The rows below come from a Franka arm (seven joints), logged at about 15 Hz.
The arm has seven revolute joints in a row. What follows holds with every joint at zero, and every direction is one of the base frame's. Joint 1 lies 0.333 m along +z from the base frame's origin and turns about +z. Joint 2 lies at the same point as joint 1 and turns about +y. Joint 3 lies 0.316 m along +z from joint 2 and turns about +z. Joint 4 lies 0.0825 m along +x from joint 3 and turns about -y. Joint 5 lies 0.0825 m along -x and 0.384 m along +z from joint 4 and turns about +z. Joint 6 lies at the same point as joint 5 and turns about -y. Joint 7 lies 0.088 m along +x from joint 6 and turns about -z. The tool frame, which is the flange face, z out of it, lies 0.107 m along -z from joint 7; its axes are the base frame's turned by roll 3.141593, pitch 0 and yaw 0 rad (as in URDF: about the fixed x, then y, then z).
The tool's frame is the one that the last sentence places.
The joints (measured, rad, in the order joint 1, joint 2, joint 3, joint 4, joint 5, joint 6, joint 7), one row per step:
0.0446 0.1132 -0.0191 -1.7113 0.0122 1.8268 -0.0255
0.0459 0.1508 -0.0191 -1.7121 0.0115 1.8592 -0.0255
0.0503 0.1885 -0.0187 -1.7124 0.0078 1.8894 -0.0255
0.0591 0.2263 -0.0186 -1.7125 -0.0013 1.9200 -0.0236
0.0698 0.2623 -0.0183 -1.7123 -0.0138 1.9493 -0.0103
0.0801 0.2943 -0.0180 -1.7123 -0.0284 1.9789 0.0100
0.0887 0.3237 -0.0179 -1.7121 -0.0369 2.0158 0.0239
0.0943 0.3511 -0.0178 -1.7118 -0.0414 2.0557 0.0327
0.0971 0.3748 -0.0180 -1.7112 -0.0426 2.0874 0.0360
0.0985 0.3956 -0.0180 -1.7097 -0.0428 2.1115 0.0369
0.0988 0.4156 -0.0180 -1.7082 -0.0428 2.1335 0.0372
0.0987 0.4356 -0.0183 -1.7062 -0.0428 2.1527 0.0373
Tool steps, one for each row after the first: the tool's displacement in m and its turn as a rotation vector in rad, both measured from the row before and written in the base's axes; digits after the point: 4 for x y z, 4 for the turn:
0.0098 0.0011 -0.0202 -0.0016 0.0060 0.0012
0.0088 0.0030 -0.0206 -0.0045 0.0077 0.0057
0.0080 0.0053 -0.0209 -0.0095 0.0070 0.0101
0.0069 0.0065 -0.0200 -0.0126 0.0058 0.0027
0.0058 0.0063 -0.0178 -0.0142 0.0011 -0.0030
0.0059 0.0057 -0.0156 -0.0074 -0.0087 -0.0002
0.0057 0.0041 -0.0141 -0.0028 -0.0134 0.0006
0.0045 0.0022 -0.0124 -0.0002 -0.0087 0.0013
0.0035 0.0014 -0.0108 0.0004 -0.0048 0.0017
0.0031 0.0006 -0.0106 0.0004 -0.0035 0.0010
0.0028 0.0001 -0.0106 0.0001 -0.0012 0.0004

